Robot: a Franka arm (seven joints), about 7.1 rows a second.
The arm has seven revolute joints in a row. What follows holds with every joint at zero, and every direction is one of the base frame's.
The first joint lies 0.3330 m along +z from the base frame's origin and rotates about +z.
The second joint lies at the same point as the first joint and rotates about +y.
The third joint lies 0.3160 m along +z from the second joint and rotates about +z.
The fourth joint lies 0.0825 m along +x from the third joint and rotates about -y.
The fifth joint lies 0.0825 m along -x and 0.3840 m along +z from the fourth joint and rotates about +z.
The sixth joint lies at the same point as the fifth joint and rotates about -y.
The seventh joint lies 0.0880 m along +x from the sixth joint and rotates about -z.
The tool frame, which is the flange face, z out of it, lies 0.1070 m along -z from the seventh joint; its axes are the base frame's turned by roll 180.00, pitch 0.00 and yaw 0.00 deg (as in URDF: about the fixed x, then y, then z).
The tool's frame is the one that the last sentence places.
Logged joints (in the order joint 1, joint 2, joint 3, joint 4, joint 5, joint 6, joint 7), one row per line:
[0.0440, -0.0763, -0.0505, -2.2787, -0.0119, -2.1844, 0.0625]
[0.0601, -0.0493, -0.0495, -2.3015, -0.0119, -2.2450, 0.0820]
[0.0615, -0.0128, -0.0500, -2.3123, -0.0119, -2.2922, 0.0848]
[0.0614, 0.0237, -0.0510, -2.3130, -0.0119, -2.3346, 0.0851]
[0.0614, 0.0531, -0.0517, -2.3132, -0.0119, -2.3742, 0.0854]
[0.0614, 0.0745, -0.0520, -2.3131, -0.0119, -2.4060, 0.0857]
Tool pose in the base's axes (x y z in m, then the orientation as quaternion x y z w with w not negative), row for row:
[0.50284, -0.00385, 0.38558, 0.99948, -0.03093, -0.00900, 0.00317]
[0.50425, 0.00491, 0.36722, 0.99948, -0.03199, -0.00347, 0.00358]
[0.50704, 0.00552, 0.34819, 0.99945, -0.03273, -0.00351, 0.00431]
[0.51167, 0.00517, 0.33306, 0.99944, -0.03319, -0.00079, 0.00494]
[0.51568, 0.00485, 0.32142, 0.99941, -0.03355, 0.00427, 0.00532]
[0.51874, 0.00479, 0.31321, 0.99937, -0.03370, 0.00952, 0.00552]
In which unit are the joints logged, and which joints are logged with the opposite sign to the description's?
The joints are logged in radians. Opposite sign: joint 6.
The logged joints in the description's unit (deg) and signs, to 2 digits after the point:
[2.52, -4.37, -2.89, -130.56, -0.68, 125.16, 3.58]
[3.44, -2.82, -2.84, -131.87, -0.68, 128.63, 4.70]
[3.52, -0.73, -2.86, -132.49, -0.68, 131.33, 4.86]
[3.52, 1.36, -2.92, -132.53, -0.68, 133.76, 4.88]
[3.52, 3.04, -2.96, -132.54, -0.68, 136.03, 4.89]
[3.52, 4.27, -2.98, -132.53, -0.68, 137.85, 4.91]

